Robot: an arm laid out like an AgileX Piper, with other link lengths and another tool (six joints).
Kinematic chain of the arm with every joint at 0, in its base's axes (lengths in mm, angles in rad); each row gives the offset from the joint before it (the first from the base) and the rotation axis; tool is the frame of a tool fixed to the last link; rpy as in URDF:
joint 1: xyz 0 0 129.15 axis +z
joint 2: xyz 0 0 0 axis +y
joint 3: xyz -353 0 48.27 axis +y
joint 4: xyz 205.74 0 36.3 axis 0.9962 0 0.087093
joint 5: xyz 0 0 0 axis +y
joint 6: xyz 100.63 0 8.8 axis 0.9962 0 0.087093
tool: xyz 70.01 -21 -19.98 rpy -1.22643 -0.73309 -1.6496
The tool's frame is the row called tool.
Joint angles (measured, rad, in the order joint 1, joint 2, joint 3, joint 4, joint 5, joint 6), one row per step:
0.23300 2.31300 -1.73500 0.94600 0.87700 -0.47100
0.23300 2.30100 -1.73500 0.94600 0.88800 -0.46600
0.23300 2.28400 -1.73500 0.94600 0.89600 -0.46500
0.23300 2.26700 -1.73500 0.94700 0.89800 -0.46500
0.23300 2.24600 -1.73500 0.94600 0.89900 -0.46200
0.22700 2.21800 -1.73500 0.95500 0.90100 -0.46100
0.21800 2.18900 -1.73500 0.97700 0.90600 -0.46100
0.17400 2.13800 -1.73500 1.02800 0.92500 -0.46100
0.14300 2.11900 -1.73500 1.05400 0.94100 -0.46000
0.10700 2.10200 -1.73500 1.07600 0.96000 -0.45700
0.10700 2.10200 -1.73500 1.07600 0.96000 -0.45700
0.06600 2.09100 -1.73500 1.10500 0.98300 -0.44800
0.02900 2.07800 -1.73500 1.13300 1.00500 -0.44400
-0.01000 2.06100 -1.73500 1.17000 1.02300 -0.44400
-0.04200 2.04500 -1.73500 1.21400 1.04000 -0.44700
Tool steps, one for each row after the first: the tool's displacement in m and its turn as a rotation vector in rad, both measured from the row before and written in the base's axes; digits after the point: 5 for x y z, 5 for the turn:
-0.00204 0.00053 0.00624 0.00632 -0.00100 0.00442
-0.00162 0.00028 0.00862 0.00590 -0.01061 0.00509
-0.00073 0.00009 0.00859 0.00522 -0.01503 0.00102
-0.00097 -0.00019 0.01041 0.00481 -0.01788 -0.00087
-0.00028 -0.00196 0.01474 0.01502 -0.02339 -0.00876
-0.00047 -0.00190 0.01640 0.02718 -0.02067 -0.01337
0.00200 -0.01484 0.03009 0.06034 -0.02958 -0.04596
0.00154 -0.01116 0.01197 0.03064 -0.00545 -0.02624
0.00152 -0.01366 0.01064 0.02765 -0.00223 -0.02795
0.00000 0.00000 0.00000 0.00000 0.00000 0.00000
0.00188 -0.01487 0.00870 0.03672 0.00943 -0.03389
0.00075 -0.01328 0.00961 0.03388 0.00123 -0.02712
0.00087 -0.01377 0.01263 0.03999 -0.00929 -0.03211
0.00008 -0.01010 0.01315 0.04484 -0.01327 -0.02540

